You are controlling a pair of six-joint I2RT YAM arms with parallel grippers.
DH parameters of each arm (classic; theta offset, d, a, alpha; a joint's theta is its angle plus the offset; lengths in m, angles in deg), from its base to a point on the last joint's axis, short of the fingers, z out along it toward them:
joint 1: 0 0.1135 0.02 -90
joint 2: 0 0 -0.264 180
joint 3: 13.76 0 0.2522 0
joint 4: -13.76 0 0.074 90
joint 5: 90 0 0 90
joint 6: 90 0.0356 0 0
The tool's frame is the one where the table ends.
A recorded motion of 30 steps. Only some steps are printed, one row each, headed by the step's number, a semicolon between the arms.
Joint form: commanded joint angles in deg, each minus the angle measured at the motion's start. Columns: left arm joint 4, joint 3, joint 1, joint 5, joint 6, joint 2; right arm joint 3, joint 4, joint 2, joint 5, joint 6, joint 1.
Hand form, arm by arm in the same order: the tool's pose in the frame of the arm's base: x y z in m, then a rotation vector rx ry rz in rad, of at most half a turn. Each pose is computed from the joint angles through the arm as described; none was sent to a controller.
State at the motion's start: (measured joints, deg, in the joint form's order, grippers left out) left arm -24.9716 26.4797 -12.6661 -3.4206 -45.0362 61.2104; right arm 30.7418 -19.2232 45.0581 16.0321 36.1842 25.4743
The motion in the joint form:
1: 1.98 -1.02 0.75 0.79 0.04 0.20; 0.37 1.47 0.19 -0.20 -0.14 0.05
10: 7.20 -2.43 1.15 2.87 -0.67 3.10; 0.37 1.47 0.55 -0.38 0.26 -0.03
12: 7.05 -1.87 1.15 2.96 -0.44 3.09; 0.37 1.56 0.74 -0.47 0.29 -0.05
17: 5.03 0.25 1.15 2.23 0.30 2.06; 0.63 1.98 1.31 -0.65 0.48 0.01
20: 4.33 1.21 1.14 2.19 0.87 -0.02; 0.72 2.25 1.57 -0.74 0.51 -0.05
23: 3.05 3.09 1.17 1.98 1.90 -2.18; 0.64 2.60 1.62 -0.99 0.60 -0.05
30: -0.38 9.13 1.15 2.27 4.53 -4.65; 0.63 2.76 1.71 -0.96 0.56 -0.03
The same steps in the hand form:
1: 0.1801 -0.0363 0.1562 -0.7643 2.5147 -0.2949; 0.1650 0.0680 0.2421 0.3570 2.0932 0.3491
10: 0.1855 -0.0375 0.1459 -0.7753 2.5085 -0.3491; 0.1658 0.0683 0.2411 0.3639 2.0991 0.3520
12: 0.1872 -0.0379 0.1486 -0.7677 2.5037 -0.3536; 0.1663 0.0685 0.2407 0.3639 2.1012 0.3526
17: 0.1905 -0.0381 0.1603 -0.7495 2.4843 -0.3446; 0.1680 0.0696 0.2414 0.3647 2.1005 0.3594
20: 0.1906 -0.0381 0.1708 -0.7264 2.4494 -0.3619; 0.1689 0.0699 0.2416 0.3656 2.0992 0.3616
23: 0.1916 -0.0381 0.1860 -0.6938 2.4080 -0.3749; 0.1692 0.0702 0.2415 0.3650 2.0971 0.3689
30: 0.1966 -0.0393 0.2230 -0.6145 2.3381 -0.4033; 0.1695 0.0704 0.2414 0.3642 2.0961 0.3688

